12 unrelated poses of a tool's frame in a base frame.
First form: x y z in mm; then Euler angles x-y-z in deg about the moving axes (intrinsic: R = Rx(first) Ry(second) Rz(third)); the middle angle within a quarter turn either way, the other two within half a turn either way.
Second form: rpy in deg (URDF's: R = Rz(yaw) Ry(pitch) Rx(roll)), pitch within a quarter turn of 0, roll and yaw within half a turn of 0; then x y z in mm. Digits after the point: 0 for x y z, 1 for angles.
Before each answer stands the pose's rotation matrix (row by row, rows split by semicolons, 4 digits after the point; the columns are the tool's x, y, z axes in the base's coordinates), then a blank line. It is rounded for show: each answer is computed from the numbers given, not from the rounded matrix.
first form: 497 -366 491 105.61 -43.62 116.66
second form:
-0.3248 -0.6470 -0.6899; 0.0576 0.7145 -0.6972; 0.9440 -0.2662 -0.1948

-126.2 -70.7 169.9 497 -366 491
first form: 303 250 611 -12.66 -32.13 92.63
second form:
-0.0389 -0.8460 -0.5318; 0.9693 -0.1612 0.1856; -0.2427 -0.5083 0.8263

-31.6 14.0 92.3 303 250 611
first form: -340 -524 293 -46.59 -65.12 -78.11
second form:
0.0867 0.4117 -0.9072; -0.5367 0.7865 0.3056; 0.8393 0.4604 0.2891

57.9 -57.1 -80.8 -340 -524 293
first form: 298 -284 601 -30.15 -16.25 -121.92
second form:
-0.5076 0.8149 -0.2798; -0.8083 -0.3379 0.4822; 0.2984 0.4709 0.8302

29.6 -17.4 -122.1 298 -284 601
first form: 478 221 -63 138.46 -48.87 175.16
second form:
-0.6554 -0.0555 -0.7532; 0.4346 0.7880 -0.4362; 0.6177 -0.6132 -0.4923

-128.8 -38.1 146.5 478 221 -63
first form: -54 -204 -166 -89.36 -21.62 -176.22
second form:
-0.9276 0.0613 -0.3684; -0.3684 0.0131 0.9296; 0.0618 0.9980 0.0104

89.4 -3.5 -158.3 -54 -204 -166
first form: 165 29 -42 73.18 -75.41 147.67
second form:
-0.2129 -0.1347 -0.9678; 0.9375 0.2509 -0.2411; 0.2753 -0.9586 0.0729

-85.7 -16.0 102.8 165 29 -42
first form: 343 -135 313 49.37 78.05 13.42
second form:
0.2014 -0.0481 0.9783; 0.8733 0.4611 -0.1571; -0.4435 0.8861 0.1348

81.3 26.3 77.0 343 -135 313
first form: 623 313 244 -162.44 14.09 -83.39
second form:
0.1116 0.9635 0.2434; 0.9386 -0.1827 0.2926; 0.3264 0.1958 -0.9247

168.0 -19.1 83.2 623 313 244
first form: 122 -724 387 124.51 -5.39 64.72
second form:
0.4252 -0.9002 -0.0939; -0.5453 -0.1719 -0.8204; 0.7224 0.4000 -0.5640

144.7 -46.3 -52.1 122 -724 387
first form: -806 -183 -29 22.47 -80.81 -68.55
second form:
0.0584 0.1486 -0.9872; -0.9980 -0.0132 -0.0610; -0.0221 0.9888 0.1476

81.5 1.3 -86.7 -806 -183 -29
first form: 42 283 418 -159.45 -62.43 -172.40
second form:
-0.4588 0.0612 -0.8864; -0.1846 0.9693 0.1625; 0.8692 0.2382 -0.4334

151.2 -60.4 -158.1 42 283 418
